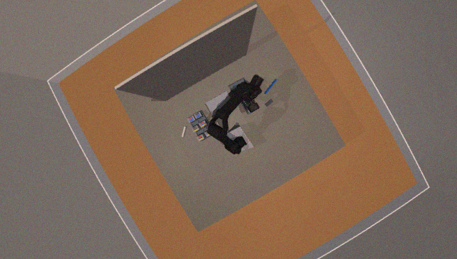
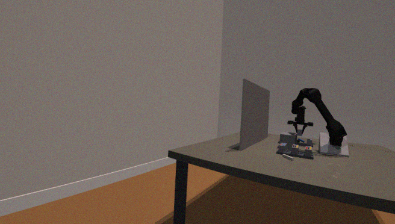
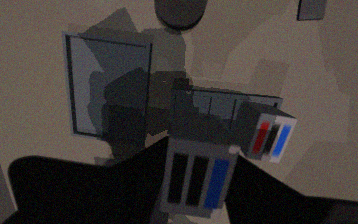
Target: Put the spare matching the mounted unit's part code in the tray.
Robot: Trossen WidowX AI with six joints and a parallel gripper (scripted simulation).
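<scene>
Right now my gripper tip is 100 mm short of the blue-grey tray, 10 mm to the left of it and 80 mm above it. Round my gripper tip: light grey unit 70 mm ahead, 180 mm to the left, 30 mm below; grey spare 20 mm above; dark disc 20 mm ahead, 110 mm to the right, 70 mm below.
</scene>
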